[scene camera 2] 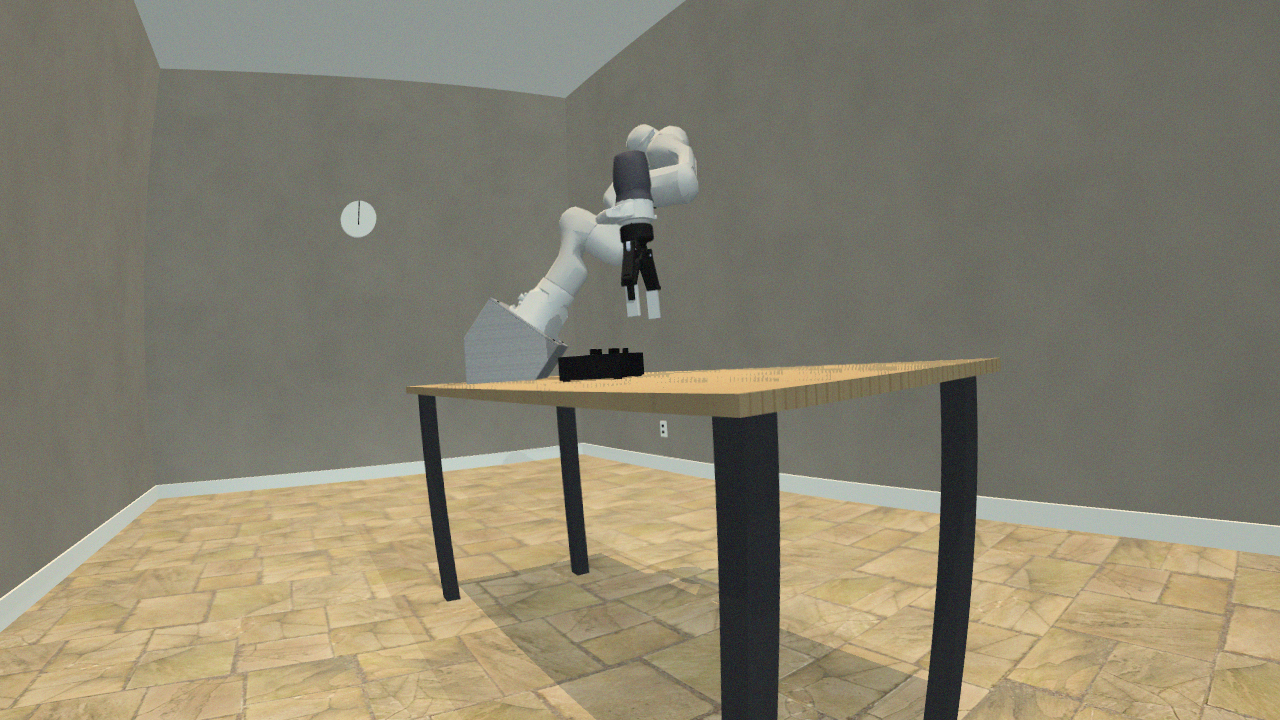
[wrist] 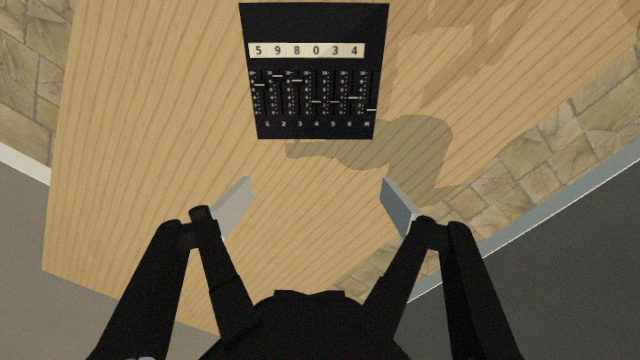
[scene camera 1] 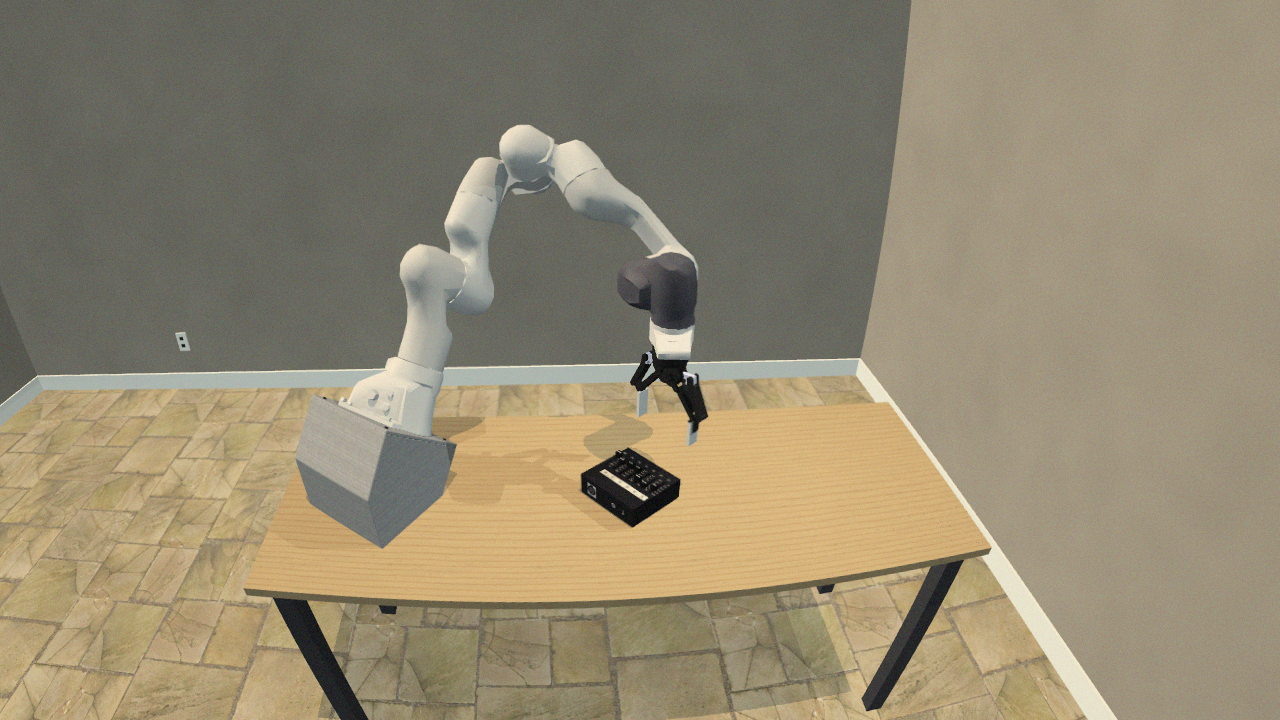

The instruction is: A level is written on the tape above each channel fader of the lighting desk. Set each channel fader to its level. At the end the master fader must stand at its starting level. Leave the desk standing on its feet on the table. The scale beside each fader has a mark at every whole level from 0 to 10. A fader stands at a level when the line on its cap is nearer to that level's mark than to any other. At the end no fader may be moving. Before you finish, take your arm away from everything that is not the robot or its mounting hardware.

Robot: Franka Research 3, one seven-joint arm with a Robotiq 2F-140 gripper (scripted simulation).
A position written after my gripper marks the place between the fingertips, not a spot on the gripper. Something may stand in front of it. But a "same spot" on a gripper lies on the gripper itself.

My gripper shows in scene camera 2, in the wrist view (316, 188) and in scene camera 1. The same spot on my gripper: (scene camera 2: 630, 266) is (scene camera 1: 702, 404).
